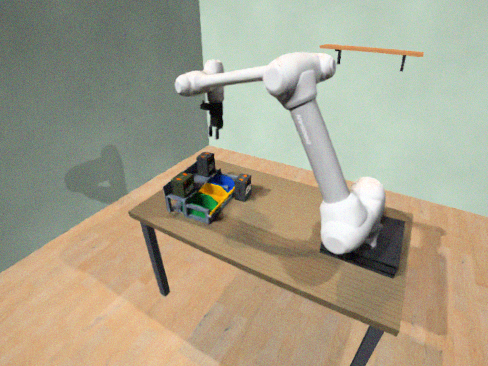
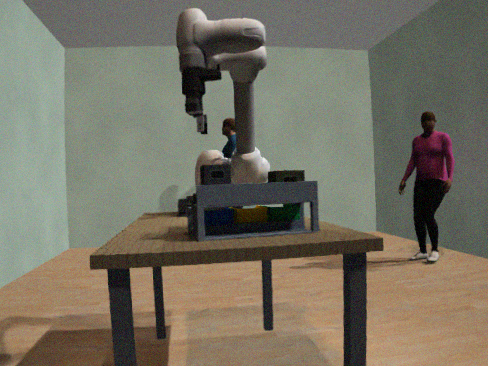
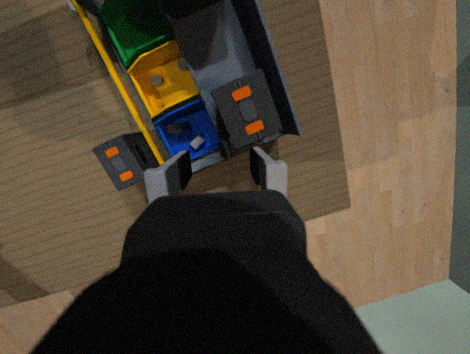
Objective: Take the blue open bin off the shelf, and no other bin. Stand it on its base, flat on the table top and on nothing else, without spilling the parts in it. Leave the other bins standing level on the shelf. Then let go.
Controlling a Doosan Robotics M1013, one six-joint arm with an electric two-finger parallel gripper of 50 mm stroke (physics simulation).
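Frame: origin at the arm's base, x ahead, y left, z up, level; centimetres.
Where they show: gripper, between the fingertips: point(image 1: 214, 137) point(image 2: 202, 132) point(image 3: 220, 161).
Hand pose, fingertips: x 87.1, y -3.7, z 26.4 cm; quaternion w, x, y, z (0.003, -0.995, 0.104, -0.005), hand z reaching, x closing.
Observation:
Things, the pixels of their top centre, and the offset from my fingertips. "spot": a spot on its surface instead. Level surfaces: height alone.
- blue open bin, centre of its top: point(image 3: 195, 130) point(image 2: 213, 208) point(image 1: 220, 179) dy +2.7, dx -4.9, dz -24.8 cm
- grey shelf, a spot on its surface: point(image 2: 257, 192) spot: dy +15.6, dx +10.8, dz -19.6 cm
- yellow bin, centre of its top: point(image 3: 170, 74) point(image 2: 245, 206) point(image 1: 210, 189) dy +13.8, dx -6.5, dz -24.8 cm
- green bin, centre of its top: point(image 3: 141, 11) point(image 2: 276, 205) point(image 1: 199, 199) dy +24.9, dx -7.9, dz -24.8 cm
- yellow bar, centre of its top: point(image 3: 126, 98) point(image 1: 226, 195) dy +12.3, dx -16.7, dz -26.4 cm
- olive box, centre of its top: point(image 2: 285, 170) point(image 1: 182, 176) dy +26.4, dx +1.6, dz -13.1 cm
- table, height of its surface: dz -32.9 cm
The blue open bin point(image 1: 223, 182) point(image 2: 219, 216) point(image 3: 200, 120) sits on the lower level of the grey shelf point(image 2: 257, 192), at the end of the row, with small pale and dark parts in it. The yellow bin point(image 1: 212, 191) point(image 2: 251, 215) point(image 3: 167, 90) is beside it, then the green bin point(image 1: 201, 202) point(image 2: 284, 212) point(image 3: 132, 27). They look level. A yellow bar point(image 3: 117, 77) runs along the front of the shelf. My gripper point(image 1: 214, 135) point(image 2: 202, 131) point(image 3: 220, 161) is open and empty, pointing down, high above the blue bin's end of the shelf.
A dark box point(image 1: 205, 164) point(image 2: 216, 175) point(image 3: 247, 112) and an olive box point(image 1: 182, 185) point(image 2: 286, 176) stand on the shelf's top. Another dark box point(image 1: 243, 187) point(image 3: 120, 162) stands on the table point(image 1: 280, 225) point(image 2: 150, 250), close in front of the blue bin. Two people point(image 2: 431, 155) point(image 2: 229, 142) stand beyond the table.

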